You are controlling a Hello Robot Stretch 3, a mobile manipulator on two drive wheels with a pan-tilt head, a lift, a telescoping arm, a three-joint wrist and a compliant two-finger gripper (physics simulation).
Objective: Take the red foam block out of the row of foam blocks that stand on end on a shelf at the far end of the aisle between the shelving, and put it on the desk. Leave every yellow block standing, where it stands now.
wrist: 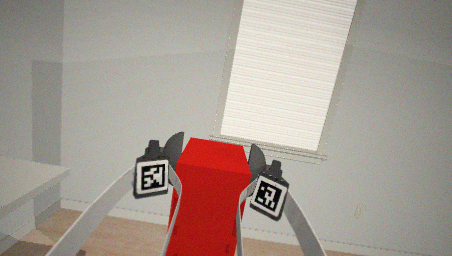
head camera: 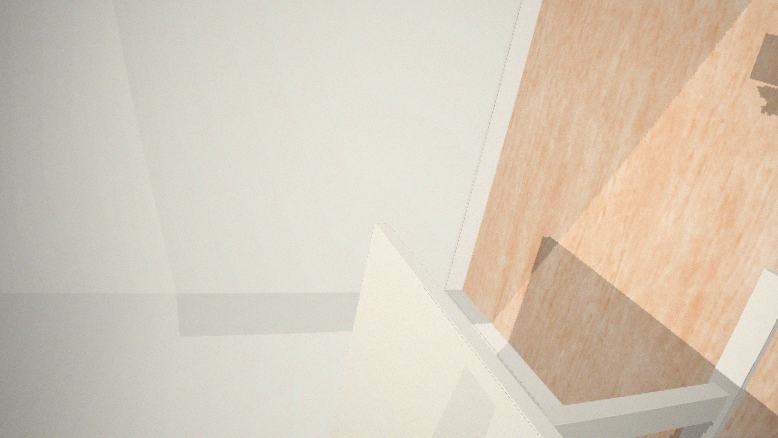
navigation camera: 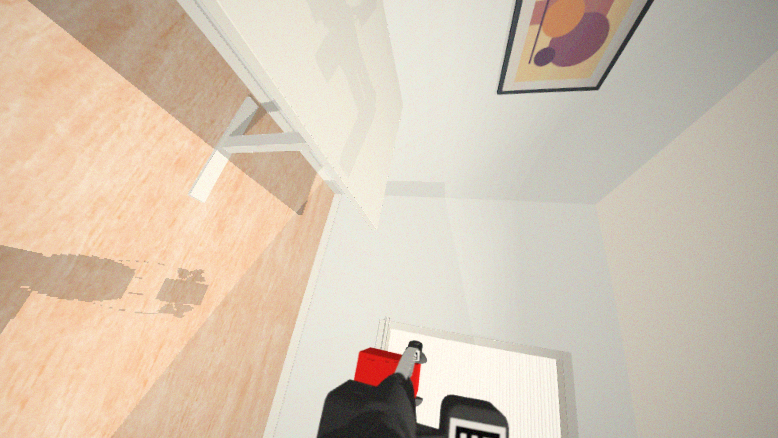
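Note:
My gripper is shut on the red foam block, with a fingertip pad against each side. The block is held up in the air, in the lower middle of the wrist view and at the bottom of the navigation view. The white desk stands apart from the block. One corner of its top shows at the lower left of the wrist view, and its top runs along the upper middle of the navigation view. The yellow blocks and the shelf do not show in these views.
The desk's leg ends in a foot on the wooden floor. A window with a white blind is in the wall beyond the gripper. A framed picture hangs above the desk.

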